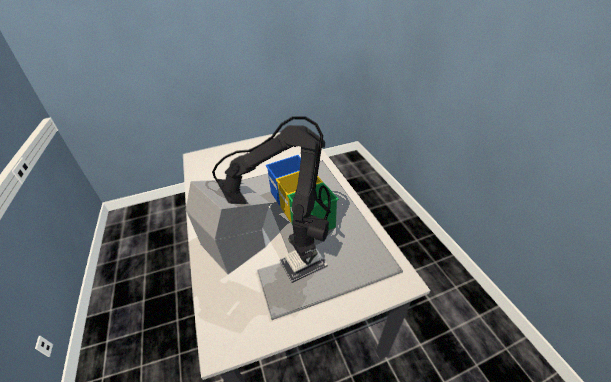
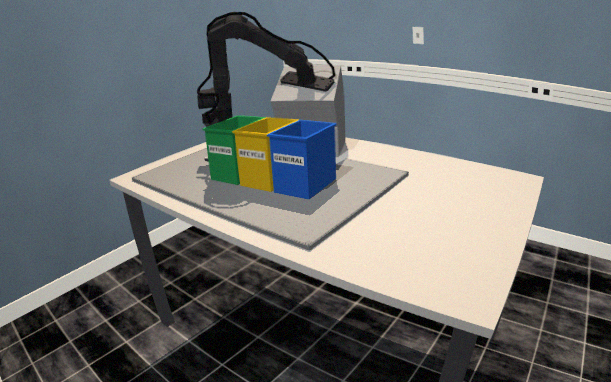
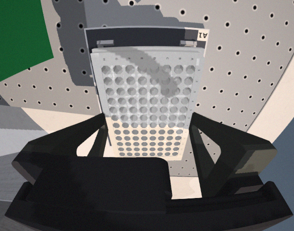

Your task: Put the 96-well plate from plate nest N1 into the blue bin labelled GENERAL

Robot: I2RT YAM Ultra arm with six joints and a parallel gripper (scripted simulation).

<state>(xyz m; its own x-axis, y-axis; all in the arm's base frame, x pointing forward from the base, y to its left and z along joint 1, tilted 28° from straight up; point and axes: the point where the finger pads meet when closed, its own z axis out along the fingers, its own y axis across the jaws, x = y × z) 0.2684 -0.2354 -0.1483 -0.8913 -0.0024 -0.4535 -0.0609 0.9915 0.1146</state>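
Now: the dark plate nest N1 50 mm below my hand. Also, from my hand: white 96-well plate: 10 mm below; green returns bin: 180 mm to the left, 130 mm ahead, 30 mm above; yellow recycle bin: 310 mm to the left, 120 mm ahead, 30 mm above.
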